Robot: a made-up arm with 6 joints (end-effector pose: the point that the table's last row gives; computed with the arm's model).
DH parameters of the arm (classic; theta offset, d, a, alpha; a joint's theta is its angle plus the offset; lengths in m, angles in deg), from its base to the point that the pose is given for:
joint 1: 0 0.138 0 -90
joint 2: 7.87 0 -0.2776 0
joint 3: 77.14 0 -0.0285 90
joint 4: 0 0.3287 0 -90
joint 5: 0 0 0.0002 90
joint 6: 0 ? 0 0
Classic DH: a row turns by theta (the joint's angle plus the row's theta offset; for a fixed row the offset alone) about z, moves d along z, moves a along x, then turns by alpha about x.
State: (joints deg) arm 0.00 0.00 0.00 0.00 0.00 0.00
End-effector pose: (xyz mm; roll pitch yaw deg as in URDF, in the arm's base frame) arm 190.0 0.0 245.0 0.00 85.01 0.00
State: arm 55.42 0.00 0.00 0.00 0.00 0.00
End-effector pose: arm 107.8 156.4 245.0 0.00 85.01 55.42
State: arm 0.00 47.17 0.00 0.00 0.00 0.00
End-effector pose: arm 207.6 0.0 71.4 180.00 47.82 180.00
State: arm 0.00 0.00 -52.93 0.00 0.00 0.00
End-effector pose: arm -49.8 0.0 588.6 0.00 32.08 0.00
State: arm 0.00 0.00 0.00 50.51 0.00 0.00
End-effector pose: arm 190.0 0.2 245.1 83.55 39.31 85.90
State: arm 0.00 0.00 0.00 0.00 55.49 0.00
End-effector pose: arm 139.2 0.0 124.5 180.00 39.50 180.00
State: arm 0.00 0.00 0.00 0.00 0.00 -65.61
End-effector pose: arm 190.0 0.0 245.0 -84.52 24.29 -87.74
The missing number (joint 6, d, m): 0.1405
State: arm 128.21 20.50 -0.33 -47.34 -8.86 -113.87
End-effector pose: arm -147.4 161.7 189.0 -114.89 -67.95 68.06
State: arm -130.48 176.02 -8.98 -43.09 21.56 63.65
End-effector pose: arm 78.8 146.9 -13.5 -94.57 -66.84 -21.73
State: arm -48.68 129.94 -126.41 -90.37 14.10 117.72
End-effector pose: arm 416.3 -525.7 365.0 86.76 62.25 24.35
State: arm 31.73 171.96 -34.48 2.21 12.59 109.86
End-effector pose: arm -33.5 -19.3 -203.1 -126.92 17.63 108.32
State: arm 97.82 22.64 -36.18 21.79 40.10 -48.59
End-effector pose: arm -59.5 185.6 364.7 -127.27 57.65 -10.27
